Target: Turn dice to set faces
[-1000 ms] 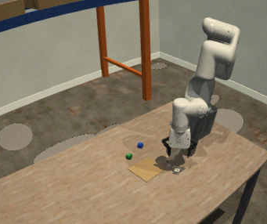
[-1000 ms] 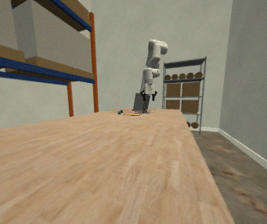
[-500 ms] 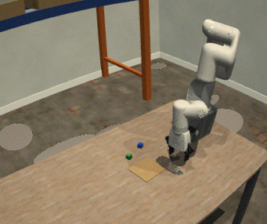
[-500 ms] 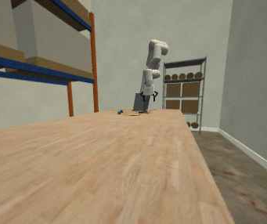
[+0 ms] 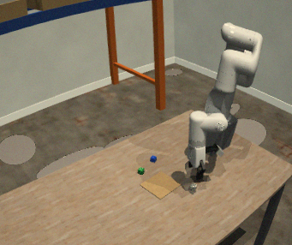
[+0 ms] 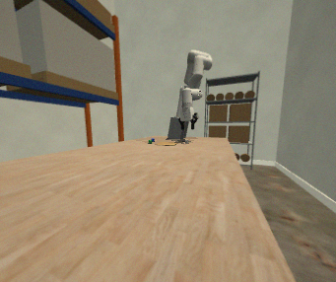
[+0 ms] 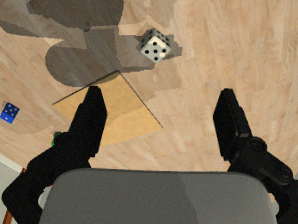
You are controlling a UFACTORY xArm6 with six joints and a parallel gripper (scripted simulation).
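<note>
The white die is 100 mm below my hand. Round my hand: blue die 40 mm behind, 290 mm to the right, 100 mm below; then green die 70 mm ahead, 270 mm to the right, 100 mm below; then tan mat 80 mm ahead, 140 mm to the right, 110 mm below.
</note>
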